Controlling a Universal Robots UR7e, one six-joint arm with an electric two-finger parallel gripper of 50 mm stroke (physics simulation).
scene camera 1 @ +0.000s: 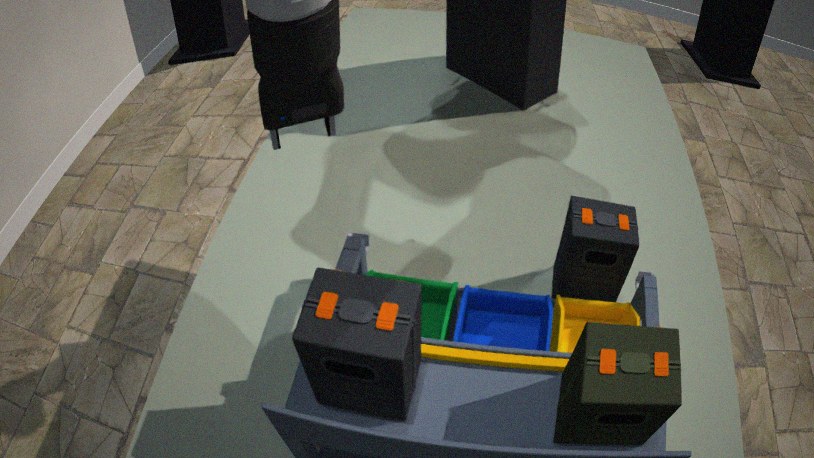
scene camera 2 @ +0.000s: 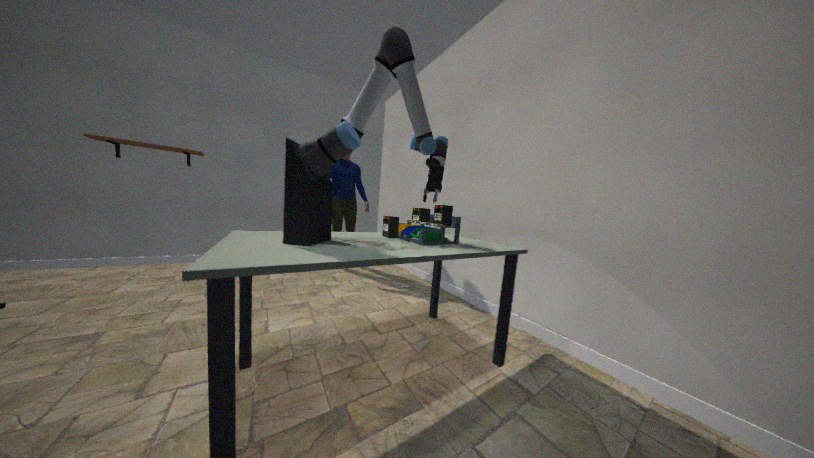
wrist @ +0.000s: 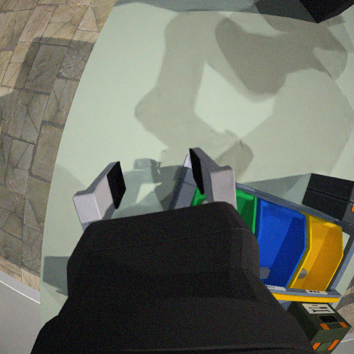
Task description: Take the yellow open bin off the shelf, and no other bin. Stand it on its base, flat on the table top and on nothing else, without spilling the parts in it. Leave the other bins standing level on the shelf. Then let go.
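Frame: origin at the arm's base, x ahead, y left, z up, level; millimetres.
Seen in the pictures: gripper, fingertip midpoint: [scene camera 1: 302, 135] [scene camera 2: 429, 201]; arm's base at its link origin: [scene camera 2: 311, 161].
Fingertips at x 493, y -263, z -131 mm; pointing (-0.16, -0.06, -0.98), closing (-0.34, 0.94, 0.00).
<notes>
Pixels of each thing's top centre, then the offset from my fingertips to it. "spot": a spot on its surface instead. Level surfaces: height alone.
- yellow open bin at its top centre: [scene camera 1: 601, 339] [scene camera 2: 408, 224] 320 mm left, 145 mm ahead, 146 mm down
- grey shelf at a spot on its surface: [scene camera 1: 483, 393] spot: 184 mm left, 214 mm ahead, 125 mm down
- blue bin at its top centre: [scene camera 1: 504, 332] [scene camera 2: 417, 226] 209 mm left, 130 mm ahead, 146 mm down
- green bin at its top centre: [scene camera 1: 397, 316] [scene camera 2: 428, 228] 98 mm left, 111 mm ahead, 146 mm down
- table at its surface level: 227 mm down
- olive case at its top centre: [scene camera 1: 635, 363] [scene camera 2: 421, 208] 306 mm left, 242 mm ahead, 30 mm down
The yellow open bin [scene camera 1: 597, 310] [wrist: 325, 245] stands at the right end of the row on the grey shelf [scene camera 1: 483, 393] [wrist: 184, 187], beside the blue bin [scene camera 1: 503, 319] [wrist: 282, 245]. The green bin [scene camera 1: 435, 307] [wrist: 246, 205] is at the left end. A small grey round part [wrist: 302, 274] shows inside the yellow bin. The olive case hides some of that bin in scene camera 1. My gripper [scene camera 1: 303, 141] [scene camera 2: 430, 199] [wrist: 156, 169] is open and empty, pointing down, high above the table [scene camera 1: 256, 227] [scene camera 2: 256, 256] [wrist: 110, 135] and well apart from the yellow bin.
A dark case [scene camera 1: 358, 341] and an olive case [scene camera 1: 620, 381] [wrist: 320, 320] stand on the shelf's upper board. Another dark case [scene camera 1: 597, 250] [wrist: 327, 197] stands on the table close to the yellow bin. A black pedestal [scene camera 1: 500, 51] [scene camera 2: 307, 199] carries the arm. A person [scene camera 2: 347, 182] stands beyond the table.
</notes>
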